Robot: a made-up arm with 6 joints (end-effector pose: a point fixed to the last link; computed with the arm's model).
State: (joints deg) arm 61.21 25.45 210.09 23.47 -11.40 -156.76
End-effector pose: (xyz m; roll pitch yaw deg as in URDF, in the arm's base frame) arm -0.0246 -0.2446 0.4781 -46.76 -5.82 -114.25
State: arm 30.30 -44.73 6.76 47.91 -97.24 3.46
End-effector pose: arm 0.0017 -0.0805 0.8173 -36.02 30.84 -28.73
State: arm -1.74 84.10 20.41 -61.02 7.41 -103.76
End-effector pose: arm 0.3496 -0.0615 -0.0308 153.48 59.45 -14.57
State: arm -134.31 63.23 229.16 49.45 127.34 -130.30
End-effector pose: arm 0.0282 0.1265 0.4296 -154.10 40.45 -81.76
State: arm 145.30 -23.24 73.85 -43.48 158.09 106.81
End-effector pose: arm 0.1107 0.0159 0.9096 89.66 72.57 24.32
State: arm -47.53 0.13 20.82 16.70 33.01 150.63
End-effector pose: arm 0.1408 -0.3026 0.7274 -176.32 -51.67 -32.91
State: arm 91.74 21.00 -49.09 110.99 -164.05 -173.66
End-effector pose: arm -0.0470 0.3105 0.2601 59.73 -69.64 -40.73
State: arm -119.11 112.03 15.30 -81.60 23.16 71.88
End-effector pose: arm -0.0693 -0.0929 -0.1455 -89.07 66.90 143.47
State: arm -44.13 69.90 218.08 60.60 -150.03 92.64
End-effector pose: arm -0.0961 0.0214 0.4991 -42.80 14.38 -70.83
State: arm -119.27 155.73 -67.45 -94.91 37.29 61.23
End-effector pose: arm 0.0418 0.0562 0.3572 -177.90 -35.61 108.67
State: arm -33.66 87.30 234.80 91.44 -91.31 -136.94
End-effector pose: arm -0.0594 0.0427 0.4090 -165.54 1.92 -123.33
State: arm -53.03 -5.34 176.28 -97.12 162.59 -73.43
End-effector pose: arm -0.2180 0.3112 0.6681 -22.88 -3.67 -70.34
